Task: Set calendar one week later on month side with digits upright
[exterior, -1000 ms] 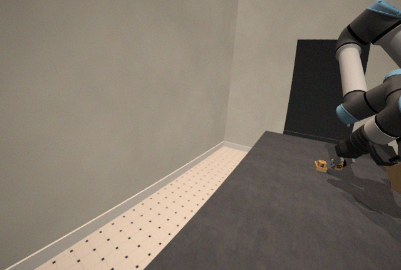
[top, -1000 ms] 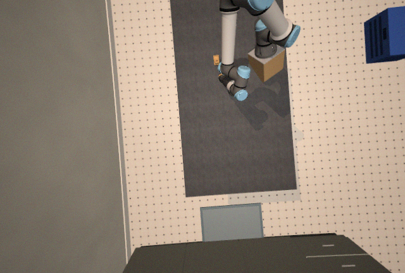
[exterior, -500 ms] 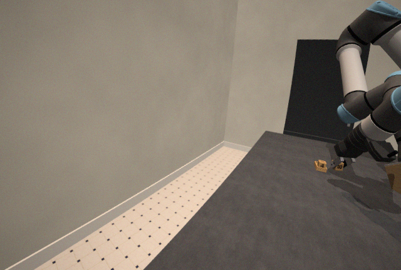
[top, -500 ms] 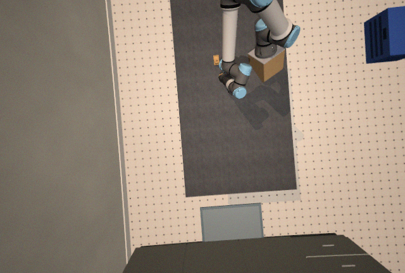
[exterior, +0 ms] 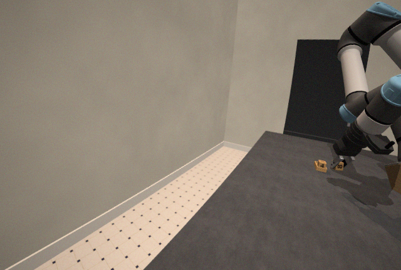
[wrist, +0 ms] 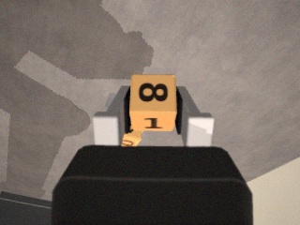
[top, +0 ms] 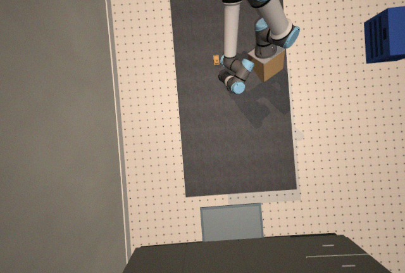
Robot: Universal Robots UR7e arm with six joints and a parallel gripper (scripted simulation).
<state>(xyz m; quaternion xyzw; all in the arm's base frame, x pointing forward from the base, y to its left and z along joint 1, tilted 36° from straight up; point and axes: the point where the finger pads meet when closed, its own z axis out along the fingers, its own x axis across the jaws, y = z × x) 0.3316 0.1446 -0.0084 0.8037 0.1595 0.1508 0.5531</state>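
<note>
Right now the number cube is 10 mm to the right of my hand and 10 mm below it.
</note>
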